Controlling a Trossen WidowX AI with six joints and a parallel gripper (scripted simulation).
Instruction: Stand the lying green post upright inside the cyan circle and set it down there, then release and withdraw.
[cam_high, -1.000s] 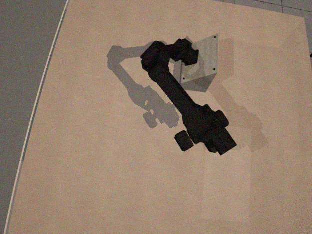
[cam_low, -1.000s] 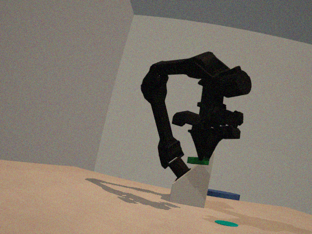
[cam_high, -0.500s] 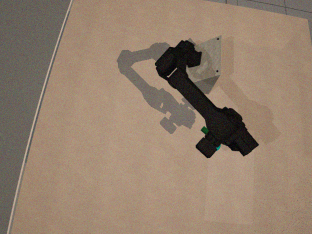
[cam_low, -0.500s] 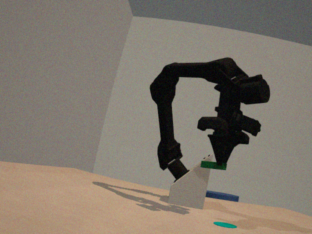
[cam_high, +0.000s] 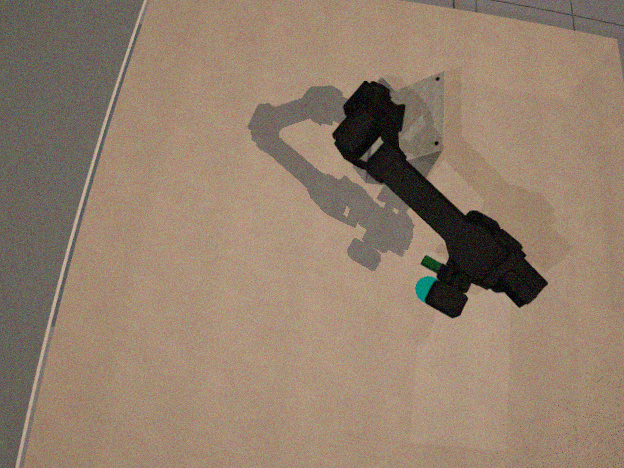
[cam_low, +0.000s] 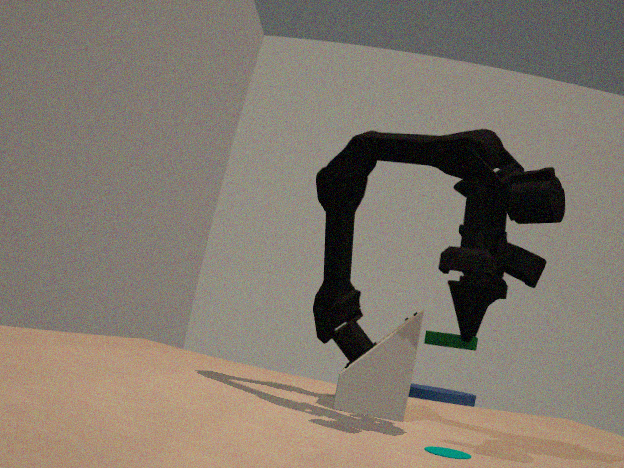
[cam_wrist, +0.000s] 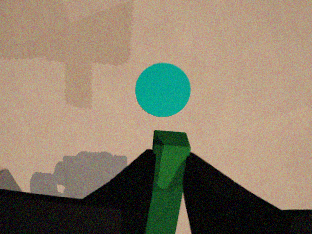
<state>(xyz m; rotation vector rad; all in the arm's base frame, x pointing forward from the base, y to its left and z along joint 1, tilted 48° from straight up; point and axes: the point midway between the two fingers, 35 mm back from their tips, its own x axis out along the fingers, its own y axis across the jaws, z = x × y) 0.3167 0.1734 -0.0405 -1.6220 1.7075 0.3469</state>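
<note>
The cyan circle is 140 mm below my gripper tip. Also, from my gripper tip: green post: 20 mm to the right, 10 mm behind.
</note>
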